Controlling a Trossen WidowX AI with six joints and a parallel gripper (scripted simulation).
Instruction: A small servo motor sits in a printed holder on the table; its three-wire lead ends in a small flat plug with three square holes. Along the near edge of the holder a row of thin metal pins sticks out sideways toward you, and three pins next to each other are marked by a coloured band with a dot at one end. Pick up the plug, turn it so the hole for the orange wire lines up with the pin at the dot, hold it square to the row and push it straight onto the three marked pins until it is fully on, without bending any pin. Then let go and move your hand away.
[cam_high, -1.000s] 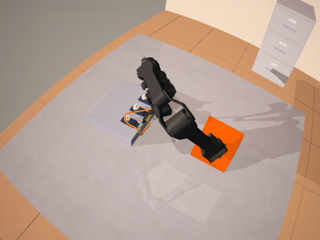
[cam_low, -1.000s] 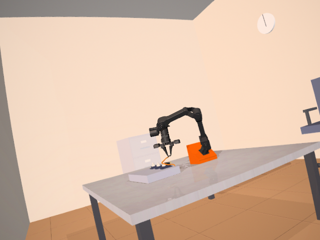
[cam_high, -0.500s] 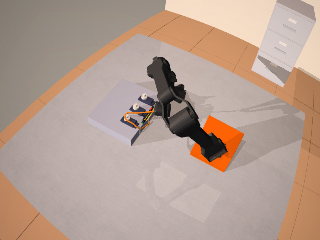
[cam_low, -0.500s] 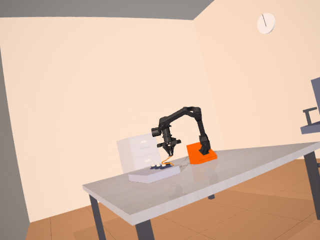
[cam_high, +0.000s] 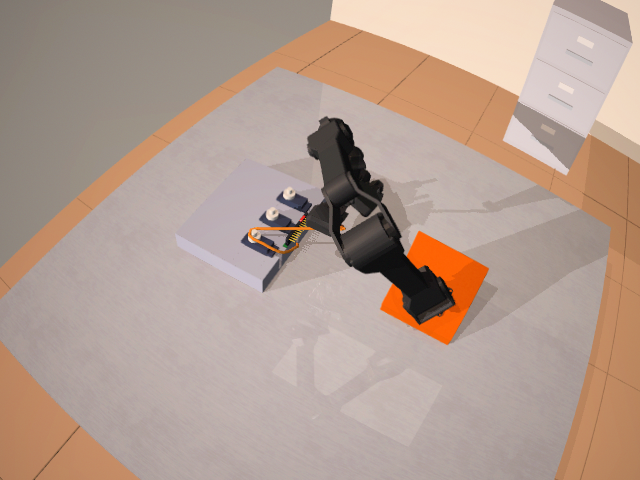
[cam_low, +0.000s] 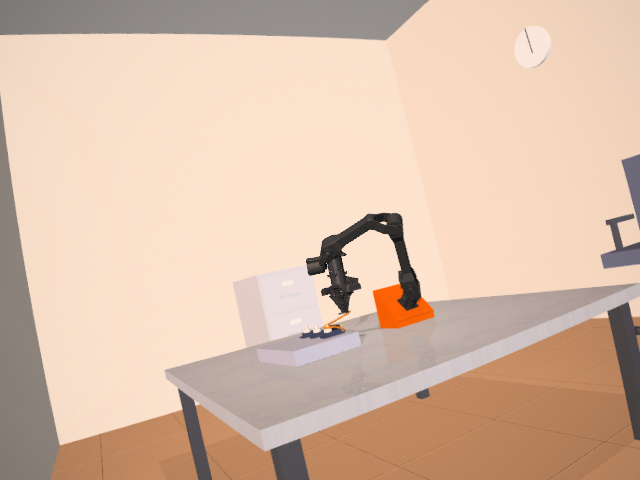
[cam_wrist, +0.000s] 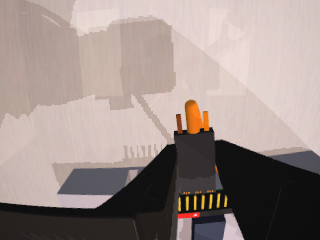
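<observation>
The red band lies 8 cm ahead of my gripper tip and 3 cm below it. The rest, counted from my gripper tip: grey printed holder (23 cm ahead, 8 cm below, 3 cm to the left).
</observation>
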